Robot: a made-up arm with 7 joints.
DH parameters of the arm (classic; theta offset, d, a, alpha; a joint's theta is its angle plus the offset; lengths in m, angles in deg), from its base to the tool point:
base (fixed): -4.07 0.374 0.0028 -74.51
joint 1: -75.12 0.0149 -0.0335 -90
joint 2: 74 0.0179 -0.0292 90
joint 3: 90 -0.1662 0.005 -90
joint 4: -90 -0.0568 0.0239 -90
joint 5: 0 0.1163 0.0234 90
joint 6: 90 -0.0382 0.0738 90
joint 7: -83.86 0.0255 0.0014 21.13
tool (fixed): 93.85 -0.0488 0 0
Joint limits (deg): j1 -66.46..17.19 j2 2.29..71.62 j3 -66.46..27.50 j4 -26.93..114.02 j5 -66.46..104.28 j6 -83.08..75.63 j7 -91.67..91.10
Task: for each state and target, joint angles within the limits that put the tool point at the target. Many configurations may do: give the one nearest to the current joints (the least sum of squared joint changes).
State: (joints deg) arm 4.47 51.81 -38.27 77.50 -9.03 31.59 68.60
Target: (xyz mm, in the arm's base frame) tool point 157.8 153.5 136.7
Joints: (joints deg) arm -22.30 60.25 -29.64 22.54 -13.06 38.86 78.77
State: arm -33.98 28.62 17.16 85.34 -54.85 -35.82 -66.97
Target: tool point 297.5 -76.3 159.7
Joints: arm -40.00 2.29 -10.10 62.23 -45.60 -36.44 -71.16
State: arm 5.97 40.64 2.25 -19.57 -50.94 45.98 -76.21
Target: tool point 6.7 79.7 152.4
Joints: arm 17.19 66.56 -10.33 -14.35 -45.38 60.73 -77.37
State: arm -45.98 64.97 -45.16 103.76 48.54 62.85 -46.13
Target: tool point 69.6 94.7 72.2
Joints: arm -39.53 14.25 -27.49 100.80 34.89 70.05 -49.53
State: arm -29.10 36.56 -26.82 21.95 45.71 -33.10 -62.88
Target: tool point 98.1 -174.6 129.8
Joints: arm -24.90 4.23 -41.53 23.37 45.50 -37.93 -61.37
